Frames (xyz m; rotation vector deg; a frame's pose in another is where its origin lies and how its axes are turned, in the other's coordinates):
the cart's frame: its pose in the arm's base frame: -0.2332 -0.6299 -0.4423 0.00 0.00 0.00
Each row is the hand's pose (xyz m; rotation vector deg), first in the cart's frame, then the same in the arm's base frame.
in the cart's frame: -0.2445 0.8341 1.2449 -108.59 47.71 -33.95
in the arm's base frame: -0.4777 0.2042 0.8026 -108.59 47.71 -33.95
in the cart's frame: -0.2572 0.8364 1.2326 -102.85 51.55 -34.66
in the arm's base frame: -0.4904 0.2065 0.7903 -102.85 51.55 -34.66
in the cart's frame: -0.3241 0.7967 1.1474 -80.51 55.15 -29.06
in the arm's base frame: -0.5573 0.1668 0.7051 -80.51 55.15 -29.06
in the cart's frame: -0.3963 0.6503 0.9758 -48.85 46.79 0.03
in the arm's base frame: -0.6295 0.0204 0.5335 -48.85 46.79 0.03
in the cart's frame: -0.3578 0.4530 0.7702 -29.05 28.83 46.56
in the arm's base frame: -0.5910 -0.1769 0.3279 -29.05 28.83 46.56
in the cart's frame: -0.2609 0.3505 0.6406 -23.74 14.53 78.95
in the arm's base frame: -0.4941 -0.2794 0.1983 -23.74 14.53 78.95
